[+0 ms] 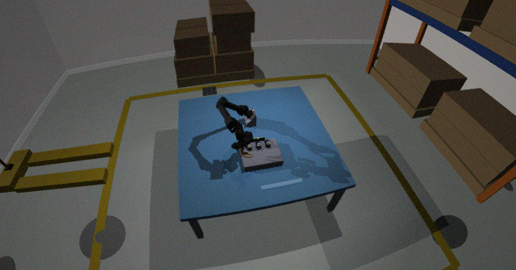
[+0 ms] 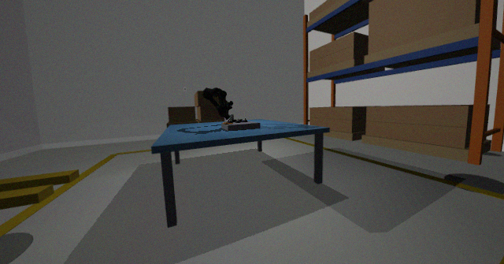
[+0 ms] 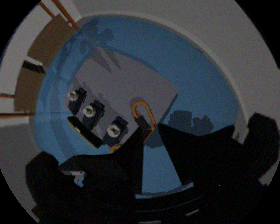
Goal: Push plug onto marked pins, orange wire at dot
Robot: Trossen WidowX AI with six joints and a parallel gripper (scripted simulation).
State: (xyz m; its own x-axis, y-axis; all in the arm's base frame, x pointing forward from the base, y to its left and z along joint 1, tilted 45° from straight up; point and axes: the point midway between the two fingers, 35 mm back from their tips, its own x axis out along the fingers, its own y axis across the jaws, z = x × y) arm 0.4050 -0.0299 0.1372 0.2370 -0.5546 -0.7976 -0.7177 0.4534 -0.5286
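Now: the servo 70 mm behind my gripper tip, 120 mm to the left of it and 60 mm below it. Also, from my gripper tip: grey printed holder 40 mm ahead, 120 mm to the left, 90 mm below.
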